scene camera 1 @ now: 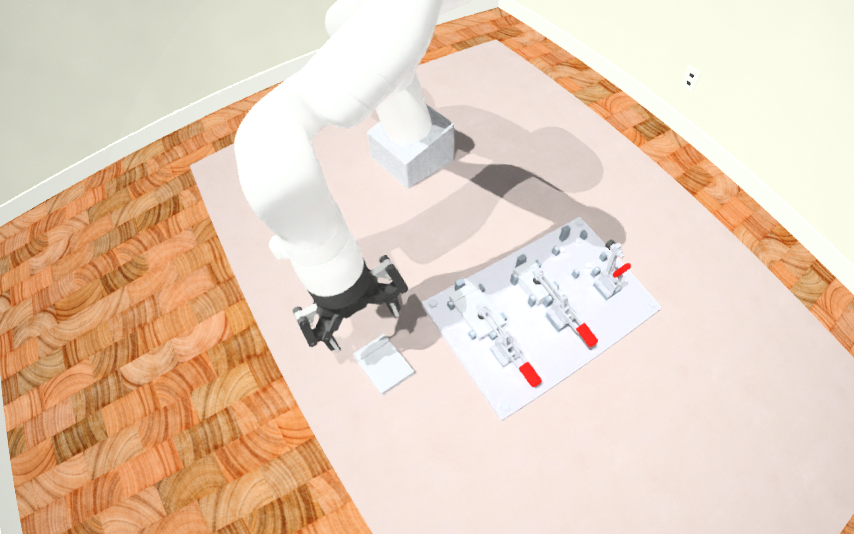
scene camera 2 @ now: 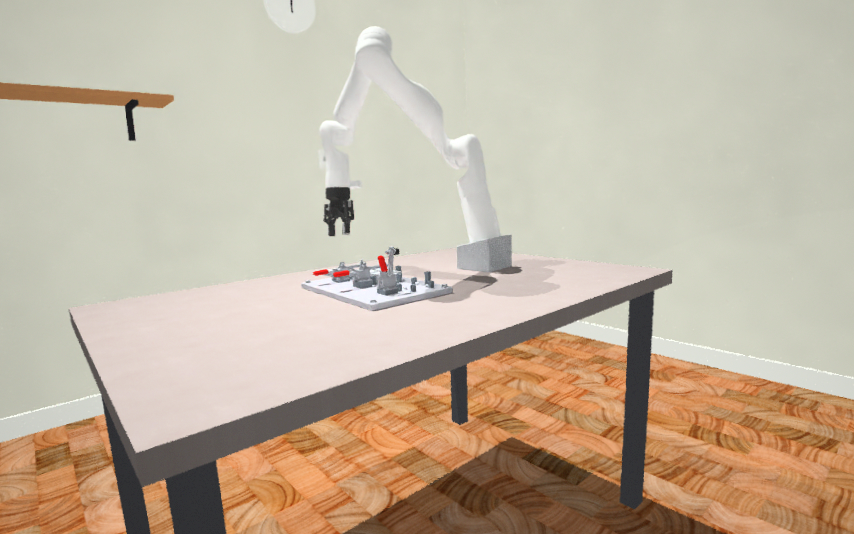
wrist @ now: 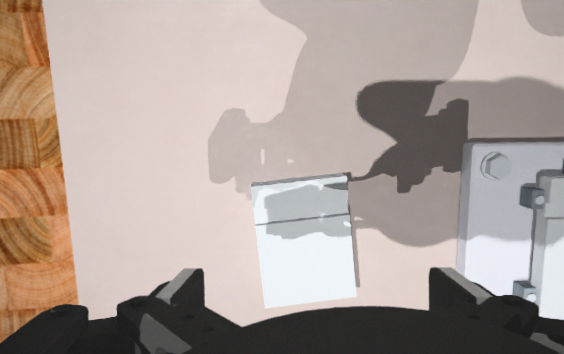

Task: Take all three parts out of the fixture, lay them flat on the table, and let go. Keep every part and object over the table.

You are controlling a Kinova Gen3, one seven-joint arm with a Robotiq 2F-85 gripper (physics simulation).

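Places are measured from the arm's base along level axes (x ahead, y left, z up), in metres.
Pixels of known places: gripper, fingertip midpoint: [scene camera 1: 365, 329] [scene camera 2: 338, 235] [wrist: 315, 293]; arm's base at its link origin: [scene camera 1: 408, 126] [scene camera 2: 484, 240].
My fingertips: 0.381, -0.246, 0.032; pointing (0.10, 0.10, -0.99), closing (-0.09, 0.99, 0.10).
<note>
Ahead of a thing's pixels: the offset from my fingertips to its middle, as dx, dy, dz. "*": to the spot under its first point.
A pale grey part {+0.013, +0.009, -0.111} [scene camera 1: 385, 368] [wrist: 309, 265] lies on the table left of the fixture {+0.048, +0.293, -0.111} [scene camera 1: 623, 308] [scene camera 2: 352, 298] [wrist: 479, 215]. A line crosses it near its back edge. My gripper [scene camera 1: 366, 328] [scene camera 2: 338, 233] [wrist: 315, 293] is open and empty, above the table near this part and apart from it. A second pale part {+0.004, +0.180, -0.092} [scene camera 1: 483, 324] [wrist: 554, 255] sits in the fixture's left station, and a third part {+0.006, +0.290, -0.087} [scene camera 1: 530, 292] sits in the middle station. Toggle clamps with lowered red handles {* +0.145, +0.188, -0.067} [scene camera 1: 529, 374] {* +0.138, +0.296, -0.057} [scene camera 1: 586, 335] reach over these two. The right station holds no part; its clamp is raised.
The table's left edge runs close to the loose part, with wooden floor [scene camera 1: 157, 377] [wrist: 30, 200] beyond it. Pegs and bolts stand up from the fixture plate. The raised clamp's red handle {+0.082, +0.406, -0.053} [scene camera 1: 621, 270] [scene camera 2: 382, 263] stands at the right. The robot's base block [scene camera 1: 412, 154] [scene camera 2: 484, 253] stands behind.
</note>
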